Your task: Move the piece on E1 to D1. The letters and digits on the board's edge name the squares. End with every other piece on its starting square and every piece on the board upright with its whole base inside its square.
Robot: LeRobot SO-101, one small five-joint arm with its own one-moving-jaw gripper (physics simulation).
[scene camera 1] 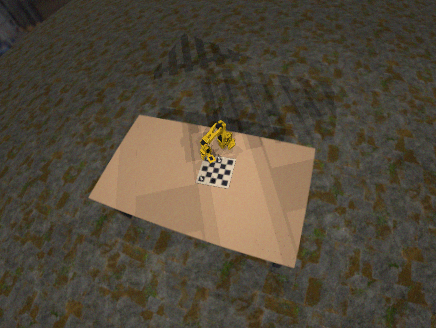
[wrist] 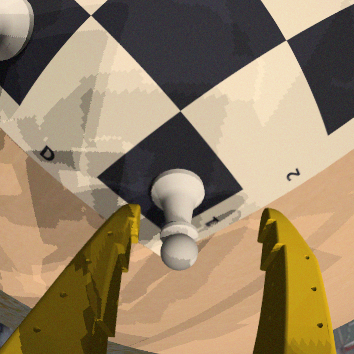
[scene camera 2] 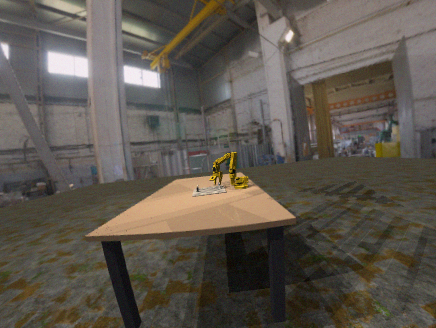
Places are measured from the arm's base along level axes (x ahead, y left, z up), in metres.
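Where they show: hand, tool point: [wrist: 138, 218]; arm's base, link origin: [scene camera 1: 226, 146] [scene camera 2: 238, 187].
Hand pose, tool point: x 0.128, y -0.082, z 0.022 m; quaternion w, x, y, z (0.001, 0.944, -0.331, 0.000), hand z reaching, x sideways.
Observation:
Each offset is from my tool point to the top centre of the thing. "pt": to the spot under its first point. Level surfaces: height alone.
A white pawn-like piece @(dy -0.008, dx +0.009, dz +0.016 m) [wrist: 178, 195] stands upright on the dark E1 corner square of the checkered board @(dy +0.077, dx +0.078, dz -0.016 m) [scene camera 1: 218, 172] [scene camera 2: 214, 192] [wrist: 250, 115]. Its round head leans toward the bottom of the wrist view through perspective. My gripper [wrist: 201, 210] is open, with both yellow jaws in view and a wide gap between them. The piece shows in that gap, and neither jaw presses on it. The light D1 square @(pt dy +0.032, dx +0.005, dz -0.016 m) [wrist: 90, 107] is left of E1 and has no piece on it. In scene camera 1 the arm hides the E1 corner.
Another white piece @(dy +0.073, dx +0.001, dz +0.028 m) [scene camera 1: 219, 160] [wrist: 12, 30] stands on the dark C1 square, cut by the wrist view's edge. A further piece [scene camera 1: 201, 178] [scene camera 2: 197, 188] stands at a far corner of the board. The board lies on a wooden table @(dz -0.022 m) [scene camera 1: 165, 205] [scene camera 2: 150, 215], beside the arm's base [scene camera 1: 227, 141] [scene camera 2: 241, 183].

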